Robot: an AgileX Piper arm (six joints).
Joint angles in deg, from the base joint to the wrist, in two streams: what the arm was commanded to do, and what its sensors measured. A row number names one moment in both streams.
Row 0, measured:
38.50, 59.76, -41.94, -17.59, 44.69, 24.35
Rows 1 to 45, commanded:
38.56, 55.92, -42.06, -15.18, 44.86, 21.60
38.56, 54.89, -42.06, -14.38, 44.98, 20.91
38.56, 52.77, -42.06, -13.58, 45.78, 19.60
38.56, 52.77, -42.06, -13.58, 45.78, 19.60
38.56, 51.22, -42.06, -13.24, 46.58, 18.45
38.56, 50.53, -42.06, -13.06, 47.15, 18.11
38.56, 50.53, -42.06, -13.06, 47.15, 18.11
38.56, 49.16, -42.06, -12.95, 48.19, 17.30
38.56, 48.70, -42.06, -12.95, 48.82, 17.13
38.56, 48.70, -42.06, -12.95, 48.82, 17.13
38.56, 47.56, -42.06, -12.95, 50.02, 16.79
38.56, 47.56, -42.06, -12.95, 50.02, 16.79
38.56, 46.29, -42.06, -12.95, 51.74, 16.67
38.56, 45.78, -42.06, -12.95, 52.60, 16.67
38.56, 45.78, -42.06, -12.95, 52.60, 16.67
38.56, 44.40, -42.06, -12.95, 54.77, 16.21
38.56, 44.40, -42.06, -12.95, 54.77, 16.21
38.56, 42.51, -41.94, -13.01, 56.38, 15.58
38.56, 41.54, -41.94, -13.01, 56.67, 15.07
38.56, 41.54, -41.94, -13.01, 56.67, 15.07
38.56, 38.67, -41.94, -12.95, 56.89, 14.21
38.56, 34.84, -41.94, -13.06, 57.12, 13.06
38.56, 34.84, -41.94, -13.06, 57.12, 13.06
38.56, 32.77, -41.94, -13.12, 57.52, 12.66
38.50, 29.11, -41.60, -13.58, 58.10, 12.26
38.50, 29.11, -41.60, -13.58, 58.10, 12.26
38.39, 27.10, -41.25, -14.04, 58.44, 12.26
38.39, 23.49, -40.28, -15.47, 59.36, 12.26
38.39, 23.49, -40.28, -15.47, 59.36, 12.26
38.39, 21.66, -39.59, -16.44, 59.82, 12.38
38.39, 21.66, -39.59, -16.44, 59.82, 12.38
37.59, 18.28, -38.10, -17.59, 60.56, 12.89
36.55, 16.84, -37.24, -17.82, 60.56, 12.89
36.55, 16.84, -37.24, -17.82, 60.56, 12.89
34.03, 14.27, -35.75, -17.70, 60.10, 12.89
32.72, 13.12, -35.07, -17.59, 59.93, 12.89
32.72, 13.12, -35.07, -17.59, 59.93, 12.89
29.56, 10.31, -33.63, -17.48, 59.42, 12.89
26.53, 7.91, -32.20, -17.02, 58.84, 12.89
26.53, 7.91, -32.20, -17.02, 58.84, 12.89
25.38, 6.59, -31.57, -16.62, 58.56, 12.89
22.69, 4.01, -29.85, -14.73, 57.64, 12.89
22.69, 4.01, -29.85, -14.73, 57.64, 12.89
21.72, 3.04, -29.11, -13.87, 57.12, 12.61
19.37, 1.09, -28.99, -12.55, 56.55, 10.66
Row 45, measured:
22.46, 3.78, -29.68, -14.50, 58.21, 13.12
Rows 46 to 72, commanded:
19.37, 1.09, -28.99, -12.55, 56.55, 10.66
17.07, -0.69, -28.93, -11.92, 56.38, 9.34
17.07, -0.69, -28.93, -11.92, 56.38, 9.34
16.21, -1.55, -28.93, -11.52, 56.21, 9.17
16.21, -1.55, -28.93, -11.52, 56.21, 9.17
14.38, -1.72, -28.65, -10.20, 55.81, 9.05
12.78, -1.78, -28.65, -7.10, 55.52, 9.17
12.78, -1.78, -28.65, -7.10, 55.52, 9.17
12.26, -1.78, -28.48, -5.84, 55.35, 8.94
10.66, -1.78, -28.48, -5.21, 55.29, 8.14
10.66, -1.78, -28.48, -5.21, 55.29, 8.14
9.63, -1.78, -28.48, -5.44, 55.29, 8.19
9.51, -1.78, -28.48, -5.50, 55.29, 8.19
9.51, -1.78, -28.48, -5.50, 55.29, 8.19
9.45, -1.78, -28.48, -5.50, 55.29, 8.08
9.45, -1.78, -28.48, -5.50, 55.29, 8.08
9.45, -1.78, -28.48, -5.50, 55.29, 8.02
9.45, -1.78, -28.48, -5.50, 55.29, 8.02
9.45, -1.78, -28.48, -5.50, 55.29, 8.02
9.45, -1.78, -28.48, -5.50, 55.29, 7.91
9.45, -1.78, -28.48, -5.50, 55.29, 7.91
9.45, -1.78, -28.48, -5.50, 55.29, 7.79
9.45, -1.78, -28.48, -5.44, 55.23, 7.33
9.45, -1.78, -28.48, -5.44, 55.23, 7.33
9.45, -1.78, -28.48, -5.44, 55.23, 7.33
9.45, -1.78, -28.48, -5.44, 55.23, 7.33
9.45, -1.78, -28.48, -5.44, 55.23, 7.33
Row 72, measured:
9.80, -0.29, -28.59, -5.73, 55.69, 8.37
